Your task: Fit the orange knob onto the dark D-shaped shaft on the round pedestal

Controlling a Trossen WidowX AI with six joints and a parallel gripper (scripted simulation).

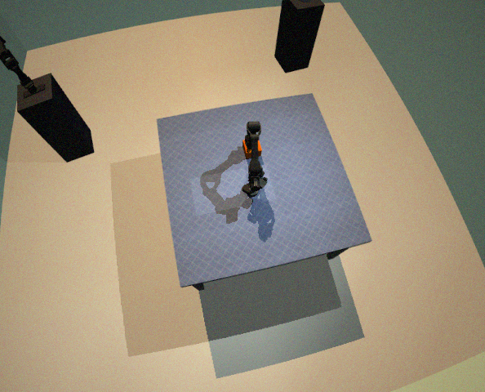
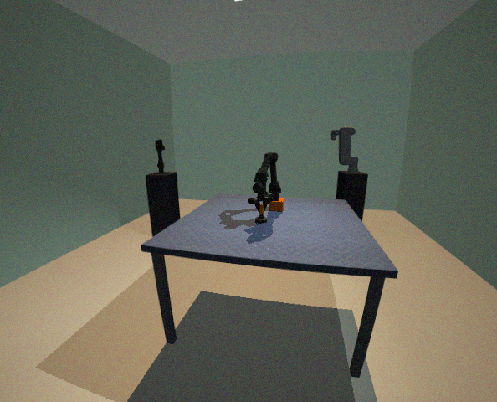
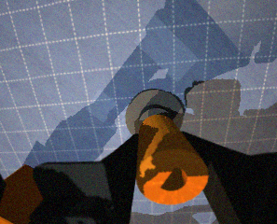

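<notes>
The orange knob lies 20 mm above my gripper tip. Also, from my gripper tip: dark shaft (40 mm below).
</notes>
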